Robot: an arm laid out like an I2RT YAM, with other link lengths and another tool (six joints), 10 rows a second.
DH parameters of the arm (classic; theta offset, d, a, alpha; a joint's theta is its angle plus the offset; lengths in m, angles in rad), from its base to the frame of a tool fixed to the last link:
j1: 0 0.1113 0.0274 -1.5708
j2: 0 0 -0.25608 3.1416
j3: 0.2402 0 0.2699 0
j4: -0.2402 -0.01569 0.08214 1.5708
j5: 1.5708 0.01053 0 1.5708
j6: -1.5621 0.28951 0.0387 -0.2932
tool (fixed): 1.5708 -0.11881 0 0
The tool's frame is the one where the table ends.
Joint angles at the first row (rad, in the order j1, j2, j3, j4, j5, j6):
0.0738, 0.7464, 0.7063, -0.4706, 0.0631, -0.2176
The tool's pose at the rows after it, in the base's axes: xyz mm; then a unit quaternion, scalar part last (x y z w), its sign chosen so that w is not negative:
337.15 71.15 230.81 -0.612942 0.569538 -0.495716 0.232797
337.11 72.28 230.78 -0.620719 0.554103 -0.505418 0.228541
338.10 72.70 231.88 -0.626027 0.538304 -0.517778 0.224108
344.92 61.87 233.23 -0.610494 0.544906 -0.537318 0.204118
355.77 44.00 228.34 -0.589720 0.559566 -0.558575 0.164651
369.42 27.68 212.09 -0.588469 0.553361 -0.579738 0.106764
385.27 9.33 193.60 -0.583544 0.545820 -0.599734 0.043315
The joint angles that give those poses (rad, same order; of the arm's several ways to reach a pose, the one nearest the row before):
0.0738, 0.7463, 0.7063, -0.4641, 0.0635, -0.2184
0.0738, 0.7467, 0.7063, -0.4572, 0.0639, -0.2588
0.0738, 0.7483, 0.7063, -0.4434, 0.0685, -0.3000
0.0738, 0.7620, 0.7063, -0.4156, 0.1322, -0.3046
0.0738, 0.8017, 0.7063, -0.3802, 0.2352, -0.3046
0.0738, 0.8787, 0.7063, -0.3309, 0.3382, -0.3603
0.0738, 0.9779, 0.7067, -0.2577, 0.4530, -0.4160

